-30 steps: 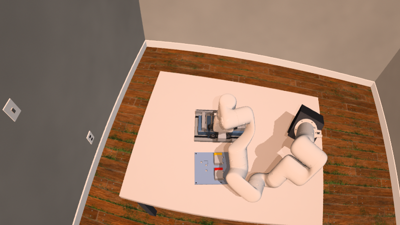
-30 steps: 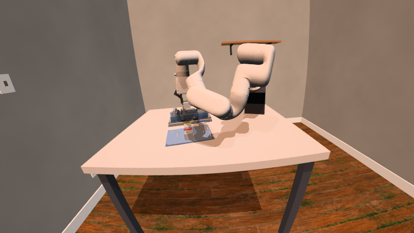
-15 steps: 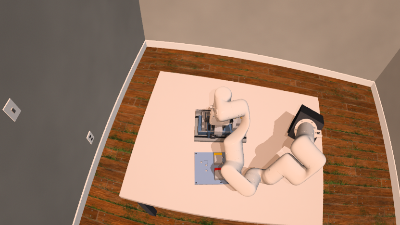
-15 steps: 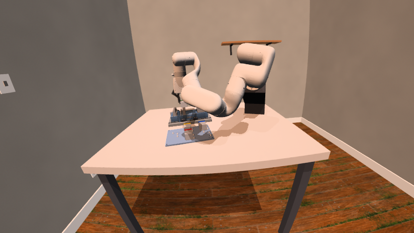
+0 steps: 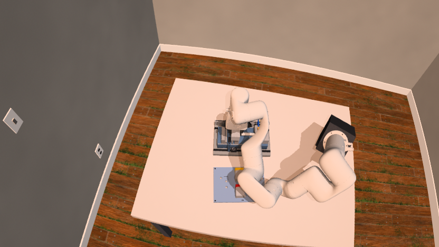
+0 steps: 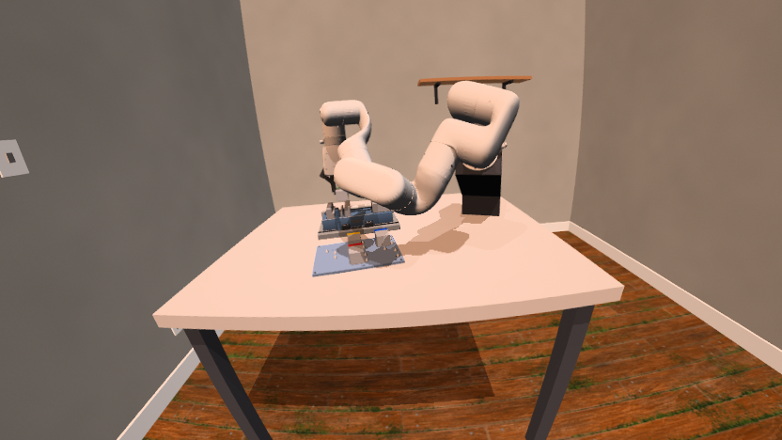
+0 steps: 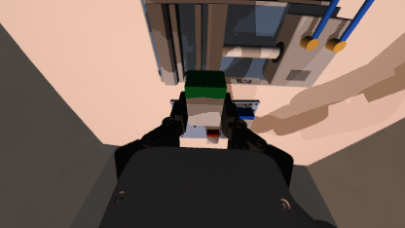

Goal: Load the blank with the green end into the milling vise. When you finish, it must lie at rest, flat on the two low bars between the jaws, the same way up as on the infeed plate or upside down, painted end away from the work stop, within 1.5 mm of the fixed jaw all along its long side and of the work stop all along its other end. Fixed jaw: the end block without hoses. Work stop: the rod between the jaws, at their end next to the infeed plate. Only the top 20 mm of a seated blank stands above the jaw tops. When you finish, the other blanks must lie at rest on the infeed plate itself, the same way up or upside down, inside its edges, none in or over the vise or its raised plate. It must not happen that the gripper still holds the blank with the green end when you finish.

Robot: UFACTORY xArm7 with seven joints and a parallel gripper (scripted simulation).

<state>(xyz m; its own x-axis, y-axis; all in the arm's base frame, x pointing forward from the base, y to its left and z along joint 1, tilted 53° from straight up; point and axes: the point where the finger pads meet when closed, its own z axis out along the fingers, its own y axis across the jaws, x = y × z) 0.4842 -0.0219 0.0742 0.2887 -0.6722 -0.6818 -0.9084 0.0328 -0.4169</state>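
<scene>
Now: hand 50 mm past the rod, 60 mm to the left of it and 90 mm above it. From my hand the other things lie so: blue-ended blank: 160 mm behind, 120 mm to the left, 140 mm below; yellow-ended blank: 80 mm behind, 150 mm to the left, 140 mm below; green-ended blank: 20 mm below.
</scene>
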